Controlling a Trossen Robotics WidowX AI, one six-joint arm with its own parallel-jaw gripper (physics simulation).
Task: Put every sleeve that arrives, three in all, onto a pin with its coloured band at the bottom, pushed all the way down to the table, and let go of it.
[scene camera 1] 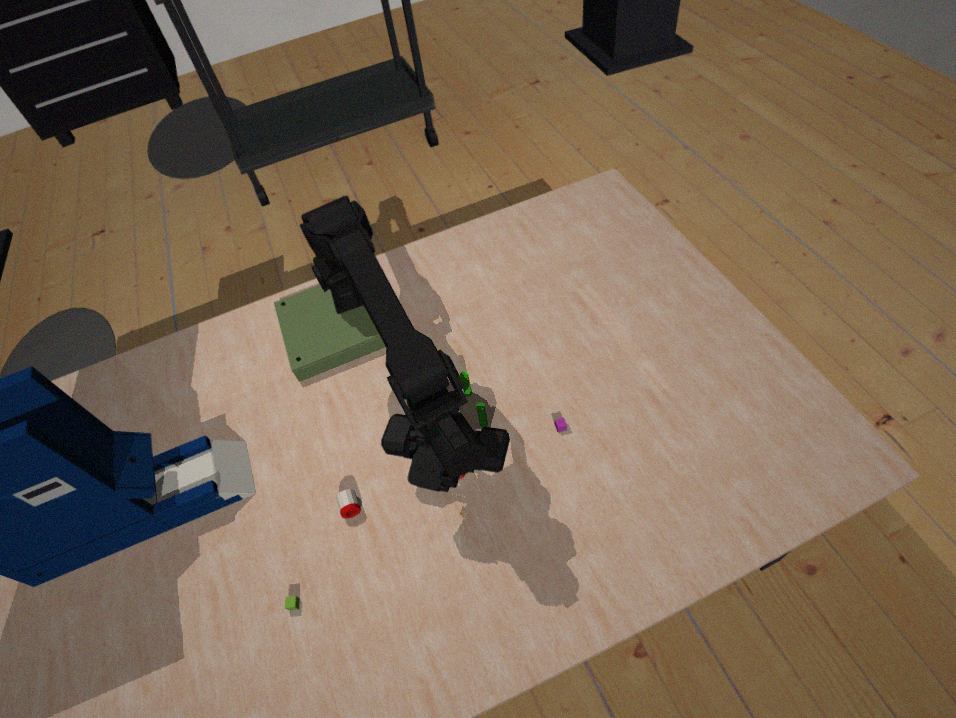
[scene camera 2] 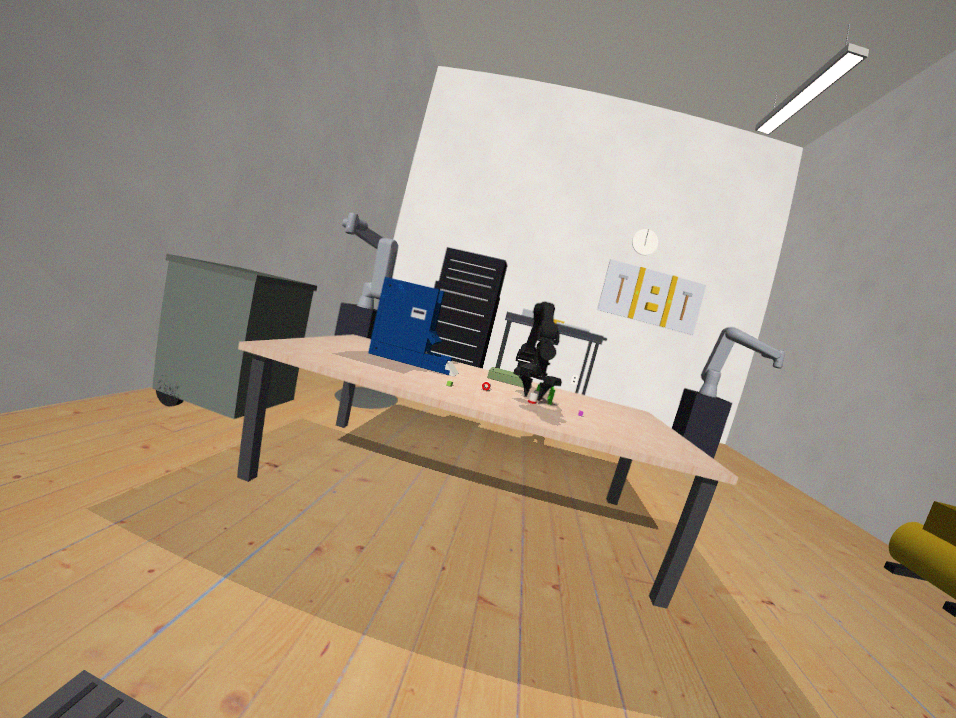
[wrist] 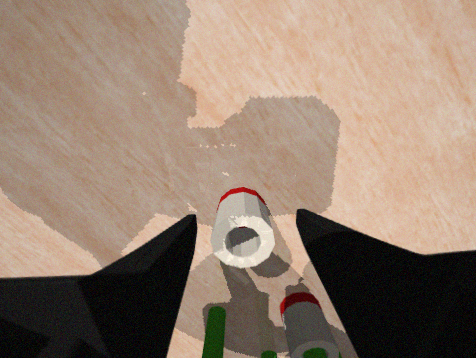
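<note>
A white sleeve (wrist: pixel 220 227) (scene camera 2: pixel 533 397) is upright, red band at the bottom, with no pin visible in its hole. My gripper (wrist: pixel 246 218) (scene camera 2: pixel 539 398) is open around it, with a gap on both sides; in scene camera 1 the arm hides most of it. A second sleeve (wrist: pixel 306 327), band at its lower end, is on a green pin at the lower right of the wrist view. A bare green pin (wrist: pixel 215 330) and another pin's tip (wrist: pixel 269 354) show beside it. A third sleeve (scene camera 1: pixel 346 496) (scene camera 2: pixel 486 382) lies on its side on the table, red end facing the front.
A blue machine (scene camera 1: pixel 77 533) (scene camera 2: pixel 405 320) with a pale chute end (scene camera 1: pixel 234 469) stands left. A green block (scene camera 1: pixel 316 332) (scene camera 2: pixel 506 376) is behind, under the arm. A purple cube (scene camera 1: pixel 561 424) (scene camera 2: pixel 580 413) lies right of the pins, a lime cube (scene camera 1: pixel 291 602) (scene camera 2: pixel 449 383) at front left.
</note>
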